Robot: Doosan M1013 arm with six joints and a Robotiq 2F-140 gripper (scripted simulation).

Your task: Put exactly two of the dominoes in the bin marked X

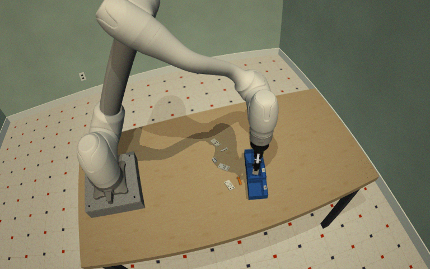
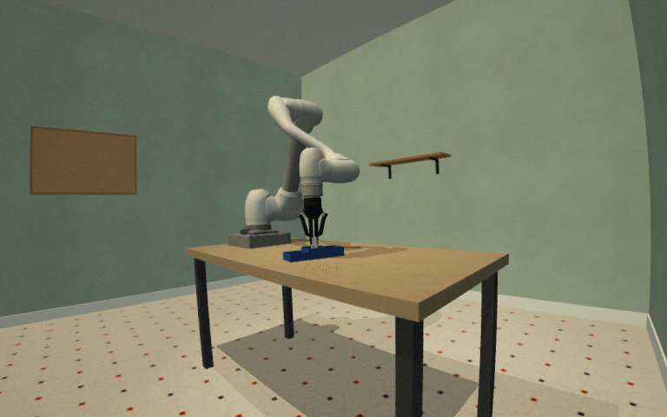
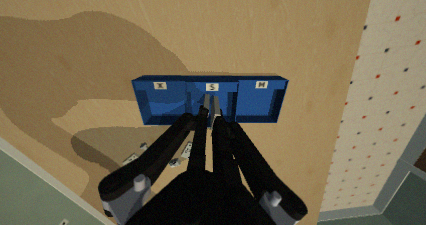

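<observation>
Now: hand 3 cm above the blue bin. The rest, counted from my hand: white domino (23 cm to the left, 12 cm behind, 5 cm below); then grey screw (18 cm to the left, 9 cm behind, 5 cm below); then orange stick (8 cm behind, 5 cm below, 1 cm to the right).
</observation>
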